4 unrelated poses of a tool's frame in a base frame.
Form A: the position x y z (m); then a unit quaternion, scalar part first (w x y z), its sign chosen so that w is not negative.
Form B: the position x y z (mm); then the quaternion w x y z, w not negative. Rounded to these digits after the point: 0 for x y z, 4 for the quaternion.
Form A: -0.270 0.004 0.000 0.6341 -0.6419 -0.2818 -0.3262
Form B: -270 4 0 0.6341 -0.6419 -0.2818 -0.3262
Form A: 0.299 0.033 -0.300 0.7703 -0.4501 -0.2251 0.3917
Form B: 299 33 -300 0.7703 -0.4501 -0.2251 0.3917
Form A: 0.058 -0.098 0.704 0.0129 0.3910 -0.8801 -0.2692
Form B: 58 -98 704 0.0129 0.3910 -0.8801 -0.2692
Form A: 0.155 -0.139 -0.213 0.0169 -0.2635 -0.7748 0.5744
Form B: 155 -139 -213 0.0169 -0.2635 -0.7748 0.5744
